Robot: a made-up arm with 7 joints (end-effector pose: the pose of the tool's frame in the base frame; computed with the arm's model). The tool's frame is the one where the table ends. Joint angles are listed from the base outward.
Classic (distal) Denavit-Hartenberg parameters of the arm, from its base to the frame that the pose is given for. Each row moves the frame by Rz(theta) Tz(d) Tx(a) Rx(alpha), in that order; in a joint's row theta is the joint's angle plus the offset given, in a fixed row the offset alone. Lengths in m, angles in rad.
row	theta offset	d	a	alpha
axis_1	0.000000	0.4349	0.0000	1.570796
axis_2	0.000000	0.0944	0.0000	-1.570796
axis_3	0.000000	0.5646	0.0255	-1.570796
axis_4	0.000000	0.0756	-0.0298	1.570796
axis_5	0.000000	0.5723	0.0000	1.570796
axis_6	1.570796	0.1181	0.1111	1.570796
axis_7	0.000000	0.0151	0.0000	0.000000
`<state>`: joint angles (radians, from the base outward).
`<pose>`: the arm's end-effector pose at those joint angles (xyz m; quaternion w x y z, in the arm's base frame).
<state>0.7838 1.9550 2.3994 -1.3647 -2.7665 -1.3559 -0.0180</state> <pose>-0.0040 -0.8409 0.5491 0.4592 -0.6994 -0.4747 -0.2733</pose>
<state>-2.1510 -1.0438 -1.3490 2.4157 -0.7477 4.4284 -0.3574</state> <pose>-0.5157 0.1318 0.5241 0.8166 0.5598 -0.0785 0.1170</pose>
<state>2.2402 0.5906 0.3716 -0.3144 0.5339 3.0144 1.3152</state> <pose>0.5308 -0.3912 1.2214 0.2453 0.6749 0.5233 0.4588</pose>
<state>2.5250 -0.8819 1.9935 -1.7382 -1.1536 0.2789 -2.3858</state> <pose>0.0868 0.7732 0.4632 0.4311 -0.0354 -0.8683 -0.2430</pose>
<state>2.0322 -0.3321 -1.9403 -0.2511 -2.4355 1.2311 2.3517</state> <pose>-0.2569 0.5823 1.4438 0.0626 0.3054 -0.0150 -0.9501</pose>
